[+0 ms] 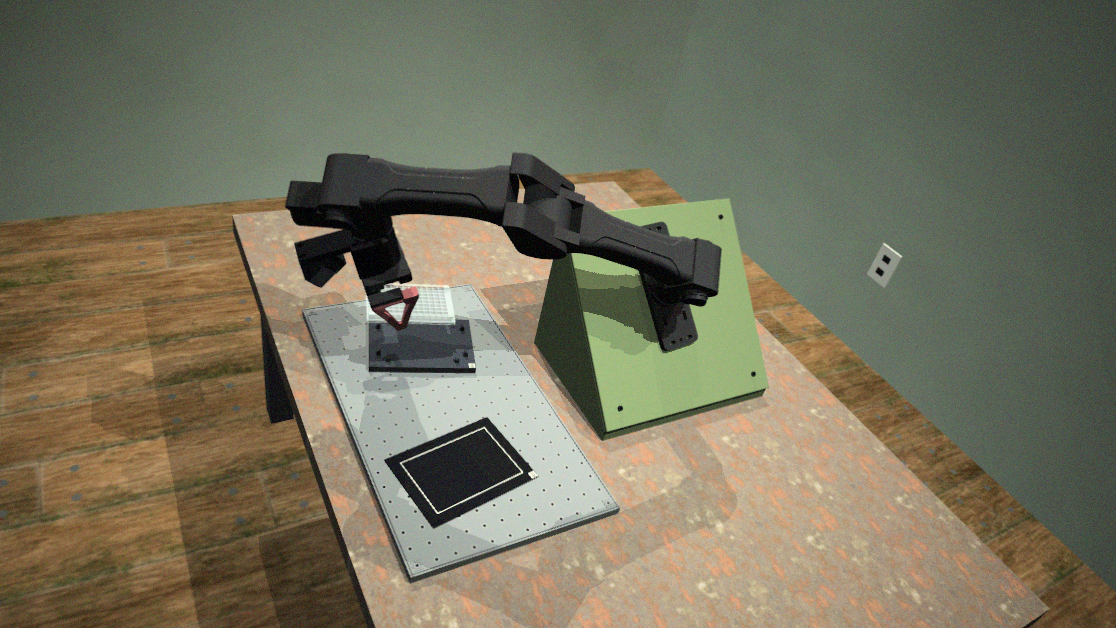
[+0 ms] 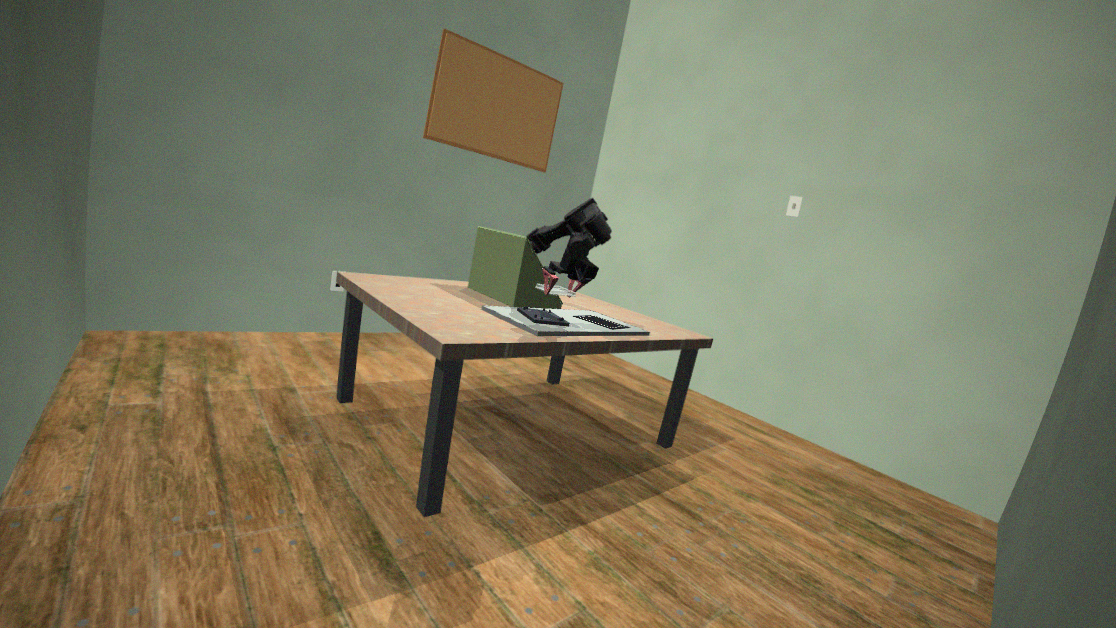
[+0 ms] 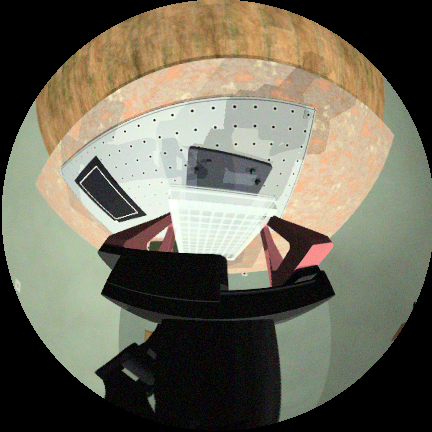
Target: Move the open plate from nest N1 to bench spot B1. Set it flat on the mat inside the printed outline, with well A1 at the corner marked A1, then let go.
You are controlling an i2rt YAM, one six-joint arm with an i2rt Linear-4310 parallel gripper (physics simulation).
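Places are measured from the arm's base along level axes (x ahead, y left, z up), in metres.
Pixels of known places: gripper, fingertip midpoint: point(image 1: 394, 309) point(image 2: 557, 295) point(image 3: 217, 214); arm's base, link origin: point(image 1: 661, 286) point(image 2: 518, 257).
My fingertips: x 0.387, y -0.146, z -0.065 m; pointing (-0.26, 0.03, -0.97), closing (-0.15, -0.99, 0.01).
For each thing: its top centre in the pictures, then the offset to it from my fingertips. "spot": a spot on its surface instead. Level surfaces: height alone.
- clear white open plate, top centre: point(image 3: 213, 244) point(image 1: 410, 297) point(image 2: 555, 287) dy +0.008, dx -0.021, dz +0.023 m
- dark nest N1, top centre: point(image 1: 422, 336) point(image 3: 220, 203) point(image 2: 543, 311) dy +0.003, dx -0.049, dz -0.065 m
- spot B1, surface spot: point(image 1: 460, 472) point(image 3: 103, 195) point(image 2: 603, 322) spot: dy +0.258, dx +0.004, dz -0.085 m
- small white corner label, surface spot: point(image 1: 533, 474) spot: dy +0.300, dx -0.088, dz -0.085 m
- perforated grey board, top centre: point(image 1: 446, 399) point(image 3: 157, 199) point(image 2: 570, 319) dy +0.125, dx -0.038, dz -0.086 m
- mottled table, surface height: dz -0.100 m
The clear white open plate point(image 1: 437, 303) point(image 2: 555, 289) point(image 3: 220, 217) is between the red fingers of my gripper point(image 1: 403, 307) point(image 2: 561, 289) point(image 3: 217, 214), which is shut on its two sides. The plate is held about level, raised above the dark nest N1 point(image 1: 421, 347) point(image 2: 542, 316) point(image 3: 225, 170), apart from it. The nest's corner pegs show bare. The black mat of spot B1 point(image 1: 460, 472) point(image 2: 600, 321) point(image 3: 111, 195) lies toward the other end of the board, with a white printed outline. A small white corner label point(image 1: 533, 474) sits at its right corner; its lettering is too small to read. Well A1 cannot be made out.
The perforated grey board point(image 1: 546, 437) point(image 2: 511, 314) point(image 3: 172, 142) bears the nest and mat and lies on the mottled table point(image 1: 780, 499) point(image 2: 413, 308) point(image 3: 345, 165). The green wedge stand point(image 1: 671, 374) point(image 2: 495, 261) carries the arm point(image 1: 444, 187) point(image 2: 577, 234) beside the board.
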